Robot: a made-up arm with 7 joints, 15 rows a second.
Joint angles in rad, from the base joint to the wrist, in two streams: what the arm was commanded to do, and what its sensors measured. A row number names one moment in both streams.
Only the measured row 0 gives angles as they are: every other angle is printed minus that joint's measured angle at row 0.
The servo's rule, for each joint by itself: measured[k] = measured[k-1] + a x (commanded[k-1-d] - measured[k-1]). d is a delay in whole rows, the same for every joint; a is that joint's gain. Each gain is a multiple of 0.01, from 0.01 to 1. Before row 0 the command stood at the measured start. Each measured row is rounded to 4 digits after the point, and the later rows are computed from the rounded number. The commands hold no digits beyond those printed.
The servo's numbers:
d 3
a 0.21 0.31 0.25 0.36 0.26 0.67 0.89
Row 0, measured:
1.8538, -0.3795, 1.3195, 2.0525, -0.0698, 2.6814, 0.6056
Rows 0 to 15, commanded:
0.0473, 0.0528, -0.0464, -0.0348, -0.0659, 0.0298, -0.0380
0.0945, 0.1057, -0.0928, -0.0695, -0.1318, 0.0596, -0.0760
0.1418, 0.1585, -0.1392, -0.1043, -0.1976, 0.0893, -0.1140
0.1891, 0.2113, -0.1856, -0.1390, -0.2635, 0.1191, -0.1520
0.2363, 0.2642, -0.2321, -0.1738, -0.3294, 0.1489, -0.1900
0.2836, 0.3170, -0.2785, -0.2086, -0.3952, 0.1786, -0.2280
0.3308, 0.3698, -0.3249, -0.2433, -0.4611, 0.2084, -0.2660
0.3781, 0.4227, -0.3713, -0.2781, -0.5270, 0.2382, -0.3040
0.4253, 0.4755, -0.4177, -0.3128, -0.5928, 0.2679, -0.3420
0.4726, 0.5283, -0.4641, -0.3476, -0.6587, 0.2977, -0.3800
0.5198, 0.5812, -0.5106, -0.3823, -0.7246, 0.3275, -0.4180
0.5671, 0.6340, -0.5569, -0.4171, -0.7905, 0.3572, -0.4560
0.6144, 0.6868, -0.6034, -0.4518, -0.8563, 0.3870, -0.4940
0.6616, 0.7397, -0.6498, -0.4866, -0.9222, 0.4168, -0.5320
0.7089, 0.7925, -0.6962, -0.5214, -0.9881, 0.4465, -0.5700
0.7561, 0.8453, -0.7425, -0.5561, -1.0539, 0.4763, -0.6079
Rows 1 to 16, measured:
0.0000, 0.0000, 0.0000, 0.0000, 0.0000, 0.0000, 0.0000
0.0000, 0.0000, 0.0000, 0.0000, 0.0000, 0.0000, 0.0000
0.0000, 0.0000, 0.0000, 0.0000, 0.0000, 0.0000, 0.0000
0.0099, 0.0164, -0.0116, -0.0125, -0.0171, 0.0200, -0.0338
0.0277, 0.0441, -0.0319, -0.0330, -0.0469, 0.0465, -0.0714
0.0517, 0.0796, -0.0587, -0.0587, -0.0861, 0.0752, -0.1093
0.0806, 0.1204, -0.0904, -0.0876, -0.1322, 0.1046, -0.1473
0.1133, 0.1650, -0.1258, -0.1186, -0.1835, 0.1343, -0.1853
0.1491, 0.2121, -0.1640, -0.1510, -0.2385, 0.1640, -0.2233
0.1873, 0.2610, -0.2042, -0.1842, -0.2964, 0.1937, -0.2613
0.2274, 0.3111, -0.2460, -0.2180, -0.3564, 0.2235, -0.2993
0.2690, 0.3621, -0.2889, -0.2521, -0.4179, 0.2532, -0.3373
0.3118, 0.4136, -0.3327, -0.2865, -0.4805, 0.2830, -0.3753
0.3555, 0.4656, -0.3772, -0.3210, -0.5440, 0.3128, -0.4133
0.3999, 0.5178, -0.4221, -0.3556, -0.6081, 0.3425, -0.4513
0.4449, 0.5702, -0.4674, -0.3902, -0.6726, 0.3723, -0.4893

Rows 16 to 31, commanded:
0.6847, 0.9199, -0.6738, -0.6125, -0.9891, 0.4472, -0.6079
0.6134, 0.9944, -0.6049, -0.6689, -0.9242, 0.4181, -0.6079
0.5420, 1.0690, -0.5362, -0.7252, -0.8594, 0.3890, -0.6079
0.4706, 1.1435, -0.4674, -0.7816, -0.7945, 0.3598, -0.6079
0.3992, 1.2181, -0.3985, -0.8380, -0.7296, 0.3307, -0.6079
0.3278, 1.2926, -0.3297, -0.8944, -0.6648, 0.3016, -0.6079
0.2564, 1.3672, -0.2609, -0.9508, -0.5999, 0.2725, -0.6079
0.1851, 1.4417, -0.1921, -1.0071, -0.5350, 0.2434, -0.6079
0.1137, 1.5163, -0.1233, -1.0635, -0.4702, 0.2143, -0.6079
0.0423, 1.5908, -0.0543, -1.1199, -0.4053, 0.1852, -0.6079
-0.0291, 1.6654, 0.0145, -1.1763, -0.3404, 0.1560, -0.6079
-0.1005, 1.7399, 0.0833, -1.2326, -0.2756, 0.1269, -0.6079
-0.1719, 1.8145, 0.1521, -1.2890, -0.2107, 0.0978, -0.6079
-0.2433, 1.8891, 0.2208, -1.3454, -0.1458, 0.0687, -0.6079
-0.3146, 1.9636, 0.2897, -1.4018, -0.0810, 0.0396, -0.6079
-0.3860, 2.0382, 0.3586, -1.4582, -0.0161, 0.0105, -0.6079
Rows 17 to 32, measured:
0.4904, 0.6227, -0.5130, -0.4249, -0.7375, 0.4021, -0.5273
0.5363, 0.6753, -0.5588, -0.4596, -0.8027, 0.4318, -0.5653
0.5825, 0.7280, -0.6047, -0.4943, -0.8680, 0.4616, -0.6032
0.6040, 0.7875, -0.6220, -0.5369, -0.8995, 0.4520, -0.6074
0.6060, 0.8516, -0.6177, -0.5844, -0.9059, 0.4293, -0.6078
0.5926, 0.9190, -0.5973, -0.6351, -0.8938, 0.4023, -0.6079
0.5670, 0.9886, -0.5648, -0.6878, -0.8680, 0.3738, -0.6079
0.5318, 1.0597, -0.5232, -0.7419, -0.8320, 0.3449, -0.6079
0.4890, 1.1319, -0.4748, -0.7968, -0.7885, 0.3159, -0.6079
0.4402, 1.2048, -0.4213, -0.8522, -0.7395, 0.2868, -0.6079
0.3866, 1.2782, -0.3640, -0.9080, -0.6863, 0.2577, -0.6079
0.3293, 1.3520, -0.3038, -0.9640, -0.6301, 0.2286, -0.6079
0.2690, 1.4260, -0.2414, -1.0201, -0.5717, 0.1995, -0.6079
0.2064, 1.5002, -0.1774, -1.0763, -0.5116, 0.1704, -0.6079
0.1420, 1.5745, -0.1122, -1.1326, -0.4502, 0.1413, -0.6079
0.0761, 1.6489, -0.0461, -1.1889, -0.3879, 0.1122, -0.6079

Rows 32 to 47, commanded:
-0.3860, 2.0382, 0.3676, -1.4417, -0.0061, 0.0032, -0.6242
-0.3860, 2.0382, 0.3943, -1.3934, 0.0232, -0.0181, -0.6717
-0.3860, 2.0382, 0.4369, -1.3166, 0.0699, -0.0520, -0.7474
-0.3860, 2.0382, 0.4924, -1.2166, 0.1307, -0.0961, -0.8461
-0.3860, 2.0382, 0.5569, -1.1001, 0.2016, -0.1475, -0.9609
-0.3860, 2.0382, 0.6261, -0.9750, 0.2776, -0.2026, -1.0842
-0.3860, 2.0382, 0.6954, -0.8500, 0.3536, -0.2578, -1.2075
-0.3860, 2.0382, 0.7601, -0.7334, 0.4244, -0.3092, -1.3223
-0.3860, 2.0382, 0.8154, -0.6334, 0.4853, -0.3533, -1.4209
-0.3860, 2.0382, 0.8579, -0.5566, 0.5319, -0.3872, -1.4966
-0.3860, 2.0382, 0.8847, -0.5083, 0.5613, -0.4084, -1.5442
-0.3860, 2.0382, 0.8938, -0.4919, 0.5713, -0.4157, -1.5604
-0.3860, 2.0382, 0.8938, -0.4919, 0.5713, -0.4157, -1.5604
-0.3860, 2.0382, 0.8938, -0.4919, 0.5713, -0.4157, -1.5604
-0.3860, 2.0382, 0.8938, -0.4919, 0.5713, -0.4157, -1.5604
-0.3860, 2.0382, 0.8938, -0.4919, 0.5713, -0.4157, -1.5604
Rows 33 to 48, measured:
0.0090, 1.7234, 0.0206, -1.2452, -0.3250, 0.0831, -0.6079
-0.0590, 1.7979, 0.0879, -1.3016, -0.2616, 0.0540, -0.6079
-0.1277, 1.8724, 0.1556, -1.3580, -0.1978, 0.0249, -0.6079
-0.1819, 1.9238, 0.2086, -1.3881, -0.1480, 0.0104, -0.6224
-0.2248, 1.9593, 0.2550, -1.3900, -0.1035, -0.0087, -0.6663
-0.2587, 1.9838, 0.3005, -1.3636, -0.0584, -0.0377, -0.7385
-0.2854, 2.0007, 0.3485, -1.3107, -0.0092, -0.0768, -0.8343
-0.3065, 2.0123, 0.4006, -1.2349, 0.0456, -0.1242, -0.9470
-0.3232, 2.0203, 0.4570, -1.1413, 0.1059, -0.1767, -1.0691
-0.3364, 2.0258, 0.5166, -1.0364, 0.1703, -0.2310, -1.1923
-0.3468, 2.0296, 0.5775, -0.9273, 0.2364, -0.2834, -1.3080
-0.3550, 2.0323, 0.6370, -0.8215, 0.3011, -0.3302, -1.4085
-0.3615, 2.0341, 0.6922, -0.7261, 0.3611, -0.3684, -1.4869
-0.3666, 2.0354, 0.7403, -0.6477, 0.4132, -0.3952, -1.5379
-0.3707, 2.0363, 0.7787, -0.5916, 0.4543, -0.4089, -1.5579
-0.3739, 2.0369, 0.8075, -0.5557, 0.4847, -0.4135, -1.5601

